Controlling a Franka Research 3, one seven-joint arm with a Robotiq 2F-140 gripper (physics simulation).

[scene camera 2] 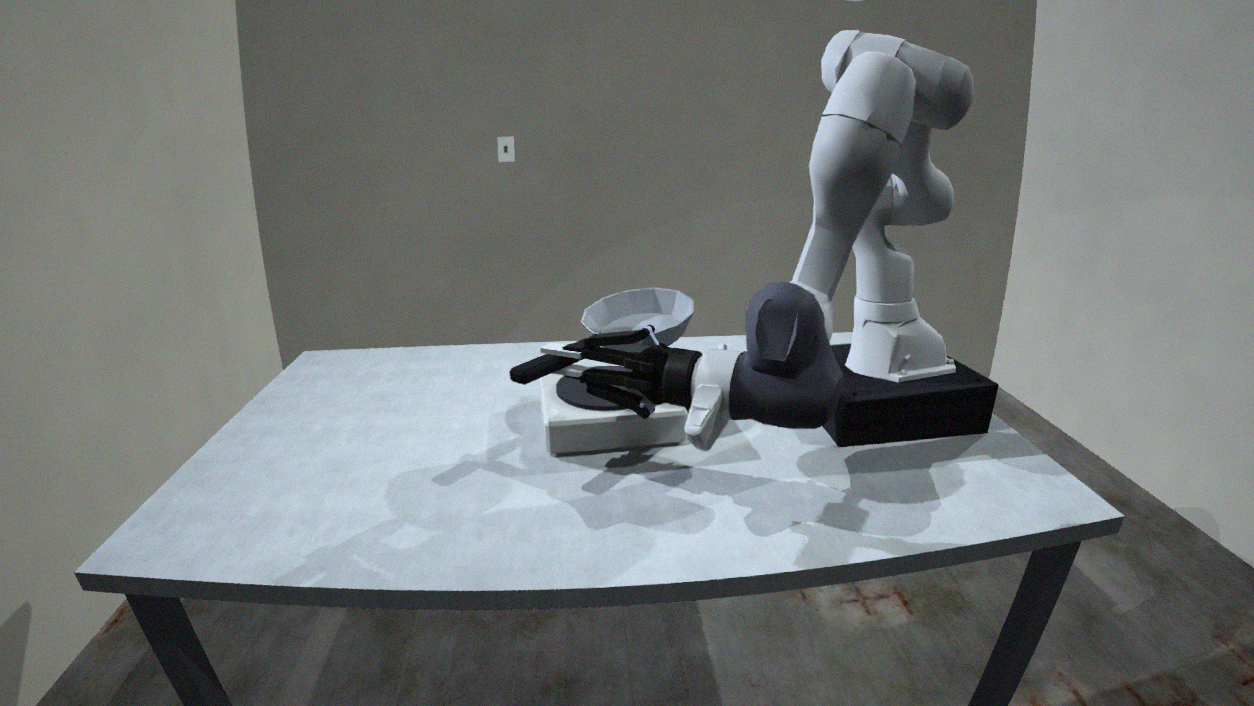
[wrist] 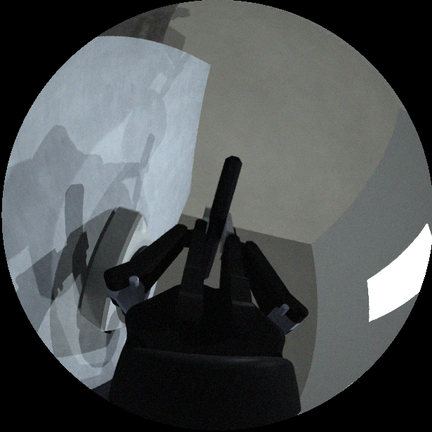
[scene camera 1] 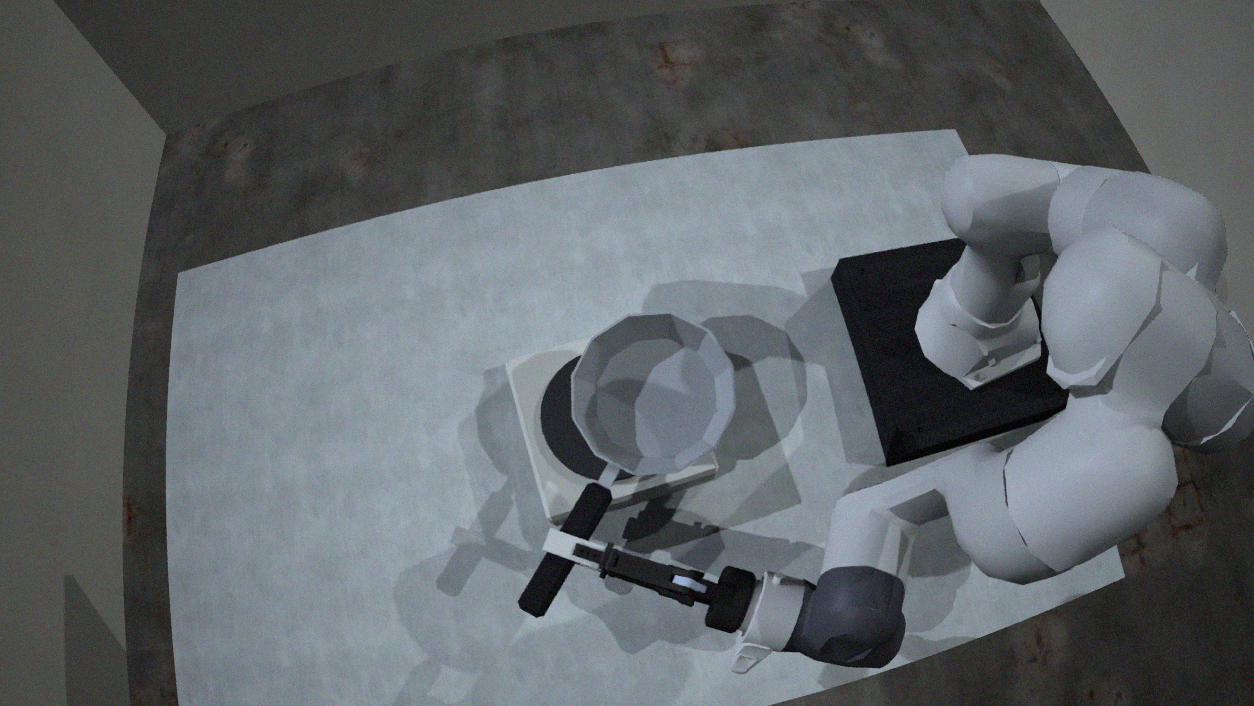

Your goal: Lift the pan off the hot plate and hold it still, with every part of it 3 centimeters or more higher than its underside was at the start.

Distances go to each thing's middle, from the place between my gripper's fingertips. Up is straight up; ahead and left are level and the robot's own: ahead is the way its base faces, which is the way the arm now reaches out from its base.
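The grey pan (scene camera 1: pixel 653 393) sits 9 cm to the right of my hand at this moment, and 10 cm behind it.
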